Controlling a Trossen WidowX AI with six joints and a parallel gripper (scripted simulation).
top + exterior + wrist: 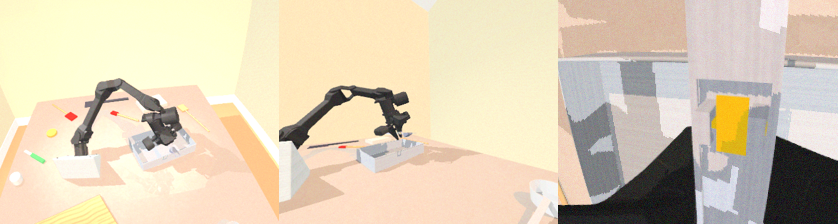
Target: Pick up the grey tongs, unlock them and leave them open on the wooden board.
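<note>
Right now the yellow lock mark is 30 mm above my gripper tip, 20 mm to the right of it and 10 mm behind it. The rest, counted from my gripper tip: wooden board (470 mm behind, 350 mm to the right, 100 mm below); white box (470 mm to the left, 90 mm below, 20 mm ahead); roasting tin (80 mm below, 70 mm to the left, 10 mm behind).
</note>
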